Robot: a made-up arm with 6 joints. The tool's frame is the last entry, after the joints. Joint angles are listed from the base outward.
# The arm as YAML. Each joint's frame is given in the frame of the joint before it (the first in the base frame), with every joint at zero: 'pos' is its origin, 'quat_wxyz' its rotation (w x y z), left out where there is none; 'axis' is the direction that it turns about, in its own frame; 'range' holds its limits. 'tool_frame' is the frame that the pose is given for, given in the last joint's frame.
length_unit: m
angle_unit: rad
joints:
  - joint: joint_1
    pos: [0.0, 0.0, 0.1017]
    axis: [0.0, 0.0, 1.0]
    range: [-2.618, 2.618]
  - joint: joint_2
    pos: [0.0, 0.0, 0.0]
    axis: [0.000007, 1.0, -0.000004]
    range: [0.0, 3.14]
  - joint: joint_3
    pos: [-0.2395, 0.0, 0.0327]
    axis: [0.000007, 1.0, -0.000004]
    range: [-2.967, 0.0]
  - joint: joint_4
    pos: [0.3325, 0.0, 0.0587]
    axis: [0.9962, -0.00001, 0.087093]
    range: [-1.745, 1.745]
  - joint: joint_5
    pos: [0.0, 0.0, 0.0]
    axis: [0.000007, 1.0, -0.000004]
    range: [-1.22, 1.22]
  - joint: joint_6
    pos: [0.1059, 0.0, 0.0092]
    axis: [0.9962, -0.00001, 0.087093]
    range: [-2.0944, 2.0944]
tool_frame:
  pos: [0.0, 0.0, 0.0]
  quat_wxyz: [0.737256, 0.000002, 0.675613, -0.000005]
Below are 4 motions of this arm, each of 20 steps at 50 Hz.
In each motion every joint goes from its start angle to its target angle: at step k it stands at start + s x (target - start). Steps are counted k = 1, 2, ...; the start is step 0. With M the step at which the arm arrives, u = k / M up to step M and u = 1 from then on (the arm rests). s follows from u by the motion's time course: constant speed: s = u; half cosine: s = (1 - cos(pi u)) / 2; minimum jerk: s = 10 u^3 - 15 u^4 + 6 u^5.
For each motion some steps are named. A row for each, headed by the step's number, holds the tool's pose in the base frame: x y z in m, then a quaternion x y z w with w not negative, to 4 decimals.
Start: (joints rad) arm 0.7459 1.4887 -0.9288 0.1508 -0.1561 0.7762
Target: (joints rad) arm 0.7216 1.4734 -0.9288 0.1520 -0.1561 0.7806
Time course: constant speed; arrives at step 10
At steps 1, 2, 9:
1: 0.3157 0.2869 0.1836 0.0805 0.8058 0.4284 0.4009
2: 0.3163 0.2861 0.1842 0.0817 0.8052 0.4285 0.4018
9: 0.3205 0.2801 0.1888 0.0899 0.8011 0.4290 0.4075

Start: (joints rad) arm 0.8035 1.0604 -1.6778 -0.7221 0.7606 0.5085
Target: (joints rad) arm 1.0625 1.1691 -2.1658 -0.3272 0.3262 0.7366
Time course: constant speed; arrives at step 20
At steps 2, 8, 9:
2: 0.1929 0.1454 0.5910 -0.1161 0.6478 0.1646 0.7347
8: 0.1573 0.1500 0.6379 -0.1066 0.5722 0.3202 0.7474
9: 0.1509 0.1495 0.6455 -0.1046 0.5582 0.3458 0.7469

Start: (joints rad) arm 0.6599 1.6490 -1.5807 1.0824 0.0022 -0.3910
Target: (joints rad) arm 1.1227 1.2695 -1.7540 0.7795 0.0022 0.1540
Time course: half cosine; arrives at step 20
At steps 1, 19, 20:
1: 0.3882 0.3033 0.3773 0.0099 0.6995 0.4486 0.5562
19: 0.1384 0.2863 0.6031 -0.0458 0.4790 0.7499 0.4540
20: 0.1370 0.2854 0.6043 -0.0460 0.4775 0.7515 0.4528

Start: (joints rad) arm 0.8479 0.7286 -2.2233 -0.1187 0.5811 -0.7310
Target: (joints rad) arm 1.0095 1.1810 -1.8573 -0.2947 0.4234 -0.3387
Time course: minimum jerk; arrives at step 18
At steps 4, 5, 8, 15, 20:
4: -0.0604 -0.0817 0.7148 -0.2024 0.2283 0.0119 0.9522
5: -0.0434 -0.0639 0.7165 -0.2140 0.2422 0.0213 0.9461
8: 0.0273 0.0191 0.7115 -0.2653 0.3026 0.0602 0.9135
15: 0.1442 0.2030 0.6339 -0.3719 0.4218 0.1265 0.8172
20: 0.1495 0.2140 0.6263 -0.3783 0.4286 0.1298 0.8102

